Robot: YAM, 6 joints.
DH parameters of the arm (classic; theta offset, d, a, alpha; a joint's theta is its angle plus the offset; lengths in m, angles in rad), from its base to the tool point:
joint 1: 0 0.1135 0.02 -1.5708
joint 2: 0 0 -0.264 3.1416
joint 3: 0.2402 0 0.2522 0
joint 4: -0.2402 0 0.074 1.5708
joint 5: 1.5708 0 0 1.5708
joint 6: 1.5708 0.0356 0 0
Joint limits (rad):
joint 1: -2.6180..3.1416
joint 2: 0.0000..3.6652
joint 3: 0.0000..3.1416
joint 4: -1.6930..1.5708
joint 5: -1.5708..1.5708
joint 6: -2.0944..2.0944
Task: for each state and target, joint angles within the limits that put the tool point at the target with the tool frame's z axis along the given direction. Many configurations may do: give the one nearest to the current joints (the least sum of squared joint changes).
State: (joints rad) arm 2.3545 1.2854 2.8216 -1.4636 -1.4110 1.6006
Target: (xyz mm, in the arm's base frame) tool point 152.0 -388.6 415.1 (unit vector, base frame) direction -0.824 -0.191 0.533
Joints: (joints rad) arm 2.0142 0.5428 3.1373 -1.3511 -0.9728 1.6006
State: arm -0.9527 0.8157 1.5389 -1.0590 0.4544 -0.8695
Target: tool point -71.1 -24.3 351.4 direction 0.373 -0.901 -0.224
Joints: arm -0.0917 0.1628 1.1310 -1.4266 1.0403 -0.8695
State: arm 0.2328 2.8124 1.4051 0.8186 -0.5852 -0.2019
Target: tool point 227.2 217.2 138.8 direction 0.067 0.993 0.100
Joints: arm 0.6802 1.9602 0.5386 1.5683 -0.8179 -0.2019
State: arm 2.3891 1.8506 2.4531 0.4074 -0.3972 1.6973
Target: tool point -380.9 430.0 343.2 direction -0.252 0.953 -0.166
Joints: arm 2.3248 2.5723 2.7712 -0.3880 0.4880 1.6973
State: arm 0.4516 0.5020 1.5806 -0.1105 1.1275 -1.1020
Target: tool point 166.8 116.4 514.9 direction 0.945 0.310 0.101
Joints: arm 0.6694 1.0899 1.5155 -0.3178 0.3506 -1.1020
